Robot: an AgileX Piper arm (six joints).
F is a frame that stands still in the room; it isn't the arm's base.
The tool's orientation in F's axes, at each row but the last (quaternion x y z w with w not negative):
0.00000, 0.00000, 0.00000, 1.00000
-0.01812, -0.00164, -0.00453, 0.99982
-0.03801, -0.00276, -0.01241, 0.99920
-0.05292, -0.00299, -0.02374, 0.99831
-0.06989, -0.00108, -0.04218, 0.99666
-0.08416, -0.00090, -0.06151, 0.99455
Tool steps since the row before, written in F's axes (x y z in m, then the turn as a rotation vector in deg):
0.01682, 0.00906, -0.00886, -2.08, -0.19, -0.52
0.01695, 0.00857, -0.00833, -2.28, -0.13, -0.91
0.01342, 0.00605, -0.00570, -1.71, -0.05, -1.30
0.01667, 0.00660, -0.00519, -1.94, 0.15, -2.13
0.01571, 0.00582, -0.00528, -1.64, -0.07, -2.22
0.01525, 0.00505, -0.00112, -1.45, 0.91, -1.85
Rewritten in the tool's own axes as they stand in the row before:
0.01682, 0.00906, -0.00886, -2.08, -0.19, -0.52
0.01684, 0.00902, -0.00807, -2.28, -0.12, -0.91
0.01323, 0.00680, -0.00528, -1.72, 0.01, -1.29
0.01630, 0.00790, -0.00452, -1.96, 0.28, -2.10
0.01512, 0.00780, -0.00436, -1.65, 0.10, -2.21
0.01450, 0.00700, -0.00013, -1.57, 1.02, -1.68

